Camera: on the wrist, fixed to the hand. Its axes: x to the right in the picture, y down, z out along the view.
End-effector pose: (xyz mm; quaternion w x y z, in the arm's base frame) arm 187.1 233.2 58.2 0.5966 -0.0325 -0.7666 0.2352
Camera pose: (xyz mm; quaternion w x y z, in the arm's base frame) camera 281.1 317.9 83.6 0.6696 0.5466 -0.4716 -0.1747
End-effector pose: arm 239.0 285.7 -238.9 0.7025 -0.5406 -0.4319 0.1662
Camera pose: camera 356.6 244.7 -272.8 0.7118 -0.0247 -0.5858 -0.3868
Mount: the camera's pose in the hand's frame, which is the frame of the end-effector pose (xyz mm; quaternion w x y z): 24.0 43.3 -119.2 0.7021 0.1030 0.1091 -0.6960
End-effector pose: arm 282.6 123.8 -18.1 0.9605 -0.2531 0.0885 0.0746
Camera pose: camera 282.0 103.9 -145.6 0.7427 -0.1485 -0.0015 -0.6529
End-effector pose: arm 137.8 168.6 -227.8 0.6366 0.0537 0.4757 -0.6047
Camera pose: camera 104.5 239.5 -330.4 0.0313 0.1618 -0.3785 0.9108
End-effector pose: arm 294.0 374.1 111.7 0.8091 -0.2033 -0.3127 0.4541
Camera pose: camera 359.4 411.3 6.8 0.9393 0.1087 -0.2260 -0.2343
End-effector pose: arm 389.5 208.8 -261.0 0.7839 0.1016 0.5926 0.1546
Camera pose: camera 275.7 255.0 -300.7 0.5829 -0.2773 0.5883 -0.4871
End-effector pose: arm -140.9 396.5 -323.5 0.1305 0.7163 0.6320 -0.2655
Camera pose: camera -71.6 471.6 -244.7 0.2359 -0.1055 -0.9292 0.2642
